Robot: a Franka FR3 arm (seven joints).
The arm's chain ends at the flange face. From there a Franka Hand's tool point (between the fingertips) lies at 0.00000 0.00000 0.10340 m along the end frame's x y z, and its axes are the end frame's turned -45 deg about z.
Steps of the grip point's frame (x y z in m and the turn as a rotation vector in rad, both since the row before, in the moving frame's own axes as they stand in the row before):
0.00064, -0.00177, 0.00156, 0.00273, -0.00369, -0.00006
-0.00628, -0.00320, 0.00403, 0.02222, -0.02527, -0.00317
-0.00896, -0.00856, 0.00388, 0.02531, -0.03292, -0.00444
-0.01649, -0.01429, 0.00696, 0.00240, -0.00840, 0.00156
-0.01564, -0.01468, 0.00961, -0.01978, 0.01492, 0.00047
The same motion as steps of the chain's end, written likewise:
-0.00033, -0.00177, 0.00156, -0.00068, -0.00454, -0.00006
-0.00323, 0.00195, 0.00409, -0.00216, -0.03358, -0.00317
-0.00813, -0.00028, 0.00397, -0.00538, -0.04117, -0.00444
-0.02097, 0.00112, 0.00696, -0.00424, -0.00764, 0.00156
-0.02398, 0.00032, 0.00964, -0.00344, 0.02454, 0.00047

